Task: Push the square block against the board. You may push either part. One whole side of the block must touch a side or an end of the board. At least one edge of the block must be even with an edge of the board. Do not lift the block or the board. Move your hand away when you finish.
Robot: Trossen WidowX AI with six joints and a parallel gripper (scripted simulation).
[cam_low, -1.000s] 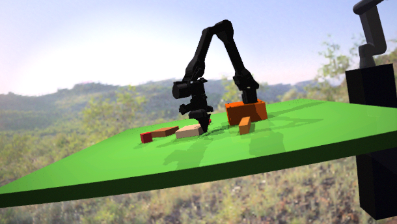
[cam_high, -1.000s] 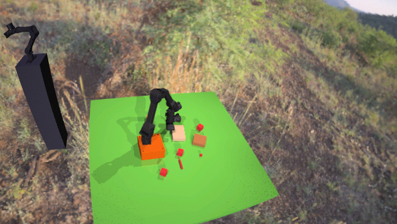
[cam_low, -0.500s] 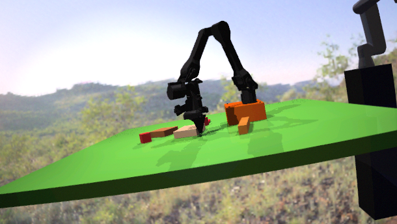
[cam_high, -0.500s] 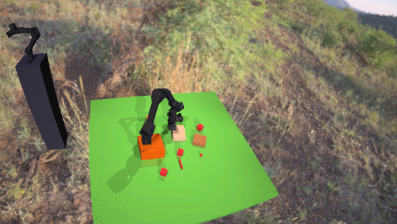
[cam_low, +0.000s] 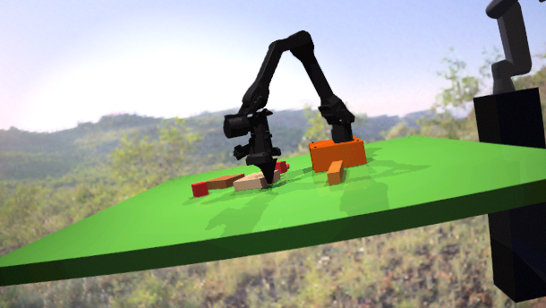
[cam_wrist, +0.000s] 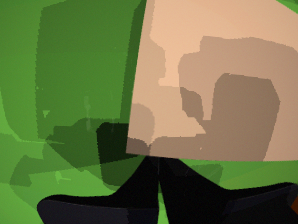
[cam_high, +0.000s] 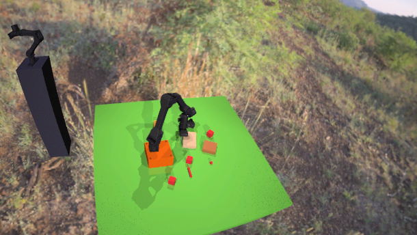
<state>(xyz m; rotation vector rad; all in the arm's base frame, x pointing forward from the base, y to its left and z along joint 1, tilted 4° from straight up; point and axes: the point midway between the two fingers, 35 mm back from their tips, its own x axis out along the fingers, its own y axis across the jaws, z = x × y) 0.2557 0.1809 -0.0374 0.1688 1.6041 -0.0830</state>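
The tan flat piece is 70 mm to the right of my gripper tip, 40 mm ahead of it and 10 mm above it. Round my gripper tip: brown flat piece (180 mm ahead, 170 mm to the right, 10 mm above); then small orange block (200 mm behind, 50 mm to the left, 10 mm above); then thin red bar (360 mm to the right, 40 mm behind).
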